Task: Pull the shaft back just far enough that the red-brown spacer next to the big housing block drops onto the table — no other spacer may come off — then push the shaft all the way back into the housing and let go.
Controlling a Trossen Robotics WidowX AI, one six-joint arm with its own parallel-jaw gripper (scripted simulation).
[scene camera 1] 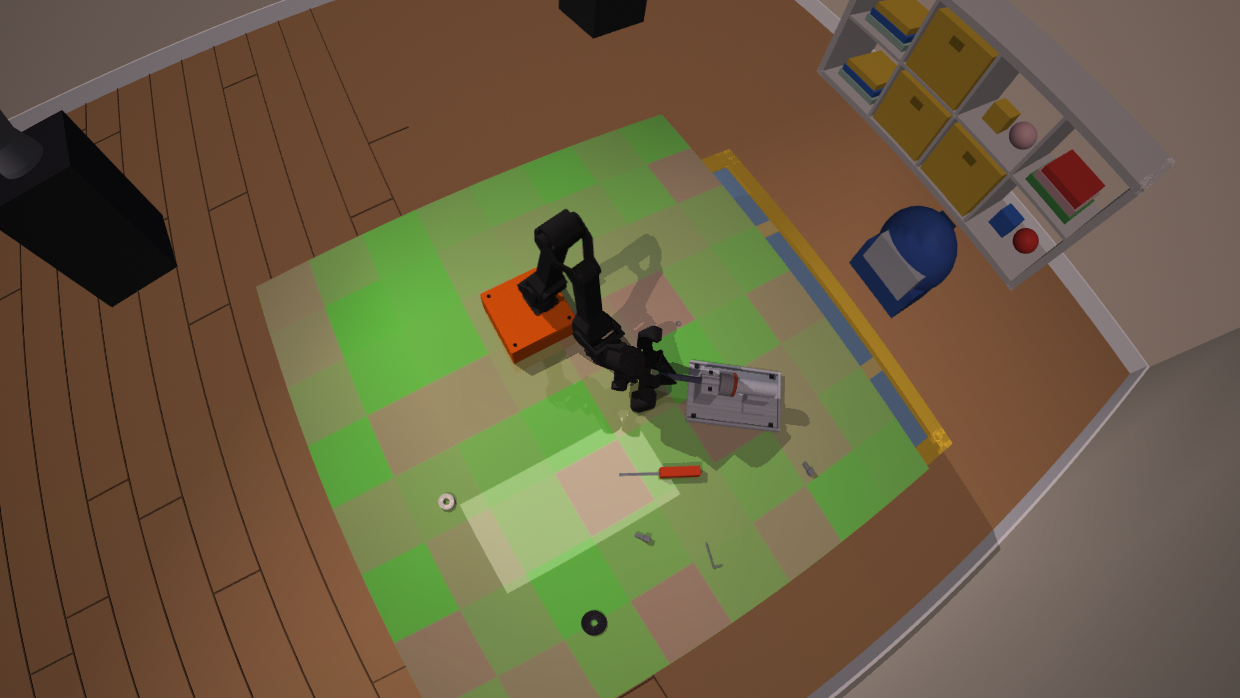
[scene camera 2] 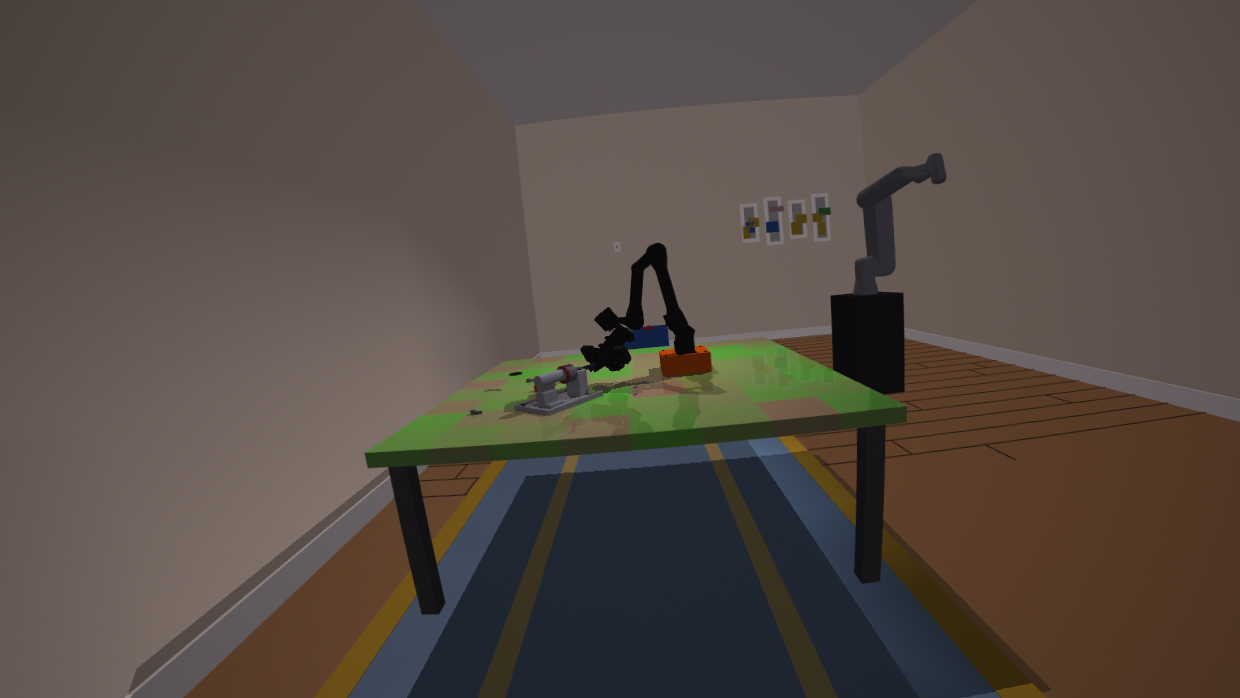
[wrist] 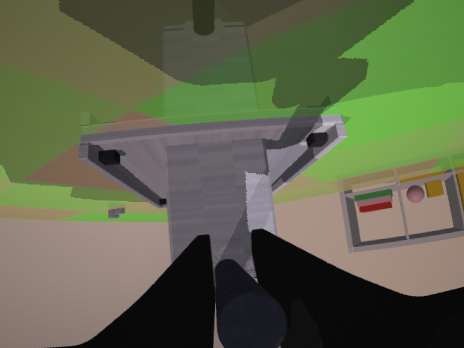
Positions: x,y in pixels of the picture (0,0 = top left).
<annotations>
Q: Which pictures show the gripper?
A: Scene camera 1, scene camera 2 and the wrist view: all of them.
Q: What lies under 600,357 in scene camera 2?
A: The gripper.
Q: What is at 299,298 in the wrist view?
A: The gripper.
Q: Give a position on a housing block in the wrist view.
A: At 218,178
</annotations>
